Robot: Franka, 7 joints.
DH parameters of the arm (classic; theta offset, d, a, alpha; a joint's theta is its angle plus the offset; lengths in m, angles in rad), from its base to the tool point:
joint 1: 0 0.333 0 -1.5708
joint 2: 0 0 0 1.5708
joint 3: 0 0.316 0.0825 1.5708
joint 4: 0 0 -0.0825 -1.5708
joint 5: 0 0.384 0 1.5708
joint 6: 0 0 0.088 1.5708
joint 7: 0 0.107 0 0
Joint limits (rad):
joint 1: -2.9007..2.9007
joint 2: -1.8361..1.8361
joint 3: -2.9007..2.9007
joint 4: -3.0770..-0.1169
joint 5: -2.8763..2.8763
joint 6: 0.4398..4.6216
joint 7: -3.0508..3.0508
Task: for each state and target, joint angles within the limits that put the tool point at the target. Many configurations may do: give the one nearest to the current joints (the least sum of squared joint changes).
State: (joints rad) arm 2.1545 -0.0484 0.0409 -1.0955 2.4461 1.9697 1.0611
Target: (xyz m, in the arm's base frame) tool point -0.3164 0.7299 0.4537
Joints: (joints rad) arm 1.9835 0.7242 -0.0681 -1.1964 2.4644 2.0741 1.0611
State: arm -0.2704 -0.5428 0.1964 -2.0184 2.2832 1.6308 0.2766
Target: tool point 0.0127 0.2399 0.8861
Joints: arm -0.0087 -1.1475 0.2732 -2.1003 2.2179 1.4386 0.2766
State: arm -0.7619 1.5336 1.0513 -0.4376 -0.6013 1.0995 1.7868
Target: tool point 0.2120 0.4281 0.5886
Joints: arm -0.0660 0.9280 1.8582 -1.4773 -0.2523 0.7398 1.7868
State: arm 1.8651 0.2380 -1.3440 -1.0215 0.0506 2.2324 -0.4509
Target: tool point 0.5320 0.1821 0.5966
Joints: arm 1.7885 0.1030 -1.5105 -1.6322 0.0173 1.6421 -0.4509
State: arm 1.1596 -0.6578 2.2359 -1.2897 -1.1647 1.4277 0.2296
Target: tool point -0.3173 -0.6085 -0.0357
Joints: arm 1.4680 -1.4576 2.7632 -1.0973 -1.2118 1.8524 0.2296
